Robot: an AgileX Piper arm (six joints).
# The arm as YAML. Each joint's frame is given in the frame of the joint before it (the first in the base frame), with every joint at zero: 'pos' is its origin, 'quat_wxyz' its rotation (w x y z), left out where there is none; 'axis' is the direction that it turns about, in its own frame. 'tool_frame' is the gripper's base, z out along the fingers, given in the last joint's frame.
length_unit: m
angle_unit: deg
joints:
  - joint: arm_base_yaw
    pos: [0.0, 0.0, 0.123]
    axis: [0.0, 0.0, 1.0]
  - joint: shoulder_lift
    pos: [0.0, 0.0, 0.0]
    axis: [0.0, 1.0, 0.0]
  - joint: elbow
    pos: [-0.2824, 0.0, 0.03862]
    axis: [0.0, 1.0, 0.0]
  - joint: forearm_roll
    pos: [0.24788, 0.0, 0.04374]
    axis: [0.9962, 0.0, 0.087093]
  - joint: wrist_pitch
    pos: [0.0, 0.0, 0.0]
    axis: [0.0, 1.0, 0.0]
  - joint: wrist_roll
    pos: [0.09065, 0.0, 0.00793]
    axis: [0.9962, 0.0, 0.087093]
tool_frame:
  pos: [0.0, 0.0, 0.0]
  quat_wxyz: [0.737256, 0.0, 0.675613, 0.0]
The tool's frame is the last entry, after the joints.
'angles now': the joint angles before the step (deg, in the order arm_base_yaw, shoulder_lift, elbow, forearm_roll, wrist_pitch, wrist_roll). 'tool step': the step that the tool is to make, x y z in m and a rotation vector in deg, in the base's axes. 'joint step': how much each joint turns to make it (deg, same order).
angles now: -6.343 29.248 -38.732 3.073 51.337 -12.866
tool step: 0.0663 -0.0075 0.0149 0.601 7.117 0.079
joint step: -0.021 17.918 -8.922 0.021 -1.846 -0.300
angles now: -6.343 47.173 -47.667 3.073 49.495 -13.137
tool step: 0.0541 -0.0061 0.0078 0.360 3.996 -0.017
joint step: 0.011 12.915 -8.671 -0.094 -0.234 0.015
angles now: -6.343 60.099 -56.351 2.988 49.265 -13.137
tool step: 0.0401 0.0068 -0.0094 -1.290 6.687 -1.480
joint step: 4.561 9.781 -5.838 -6.652 2.683 7.816
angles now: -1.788 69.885 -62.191 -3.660 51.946 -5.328
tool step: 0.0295 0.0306 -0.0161 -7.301 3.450 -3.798
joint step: 11.235 7.700 -3.066 -17.300 2.703 19.174
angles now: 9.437 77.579 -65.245 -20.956 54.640 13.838
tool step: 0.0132 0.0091 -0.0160 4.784 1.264 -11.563
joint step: 1.919 4.386 -1.135 -1.718 2.027 15.399
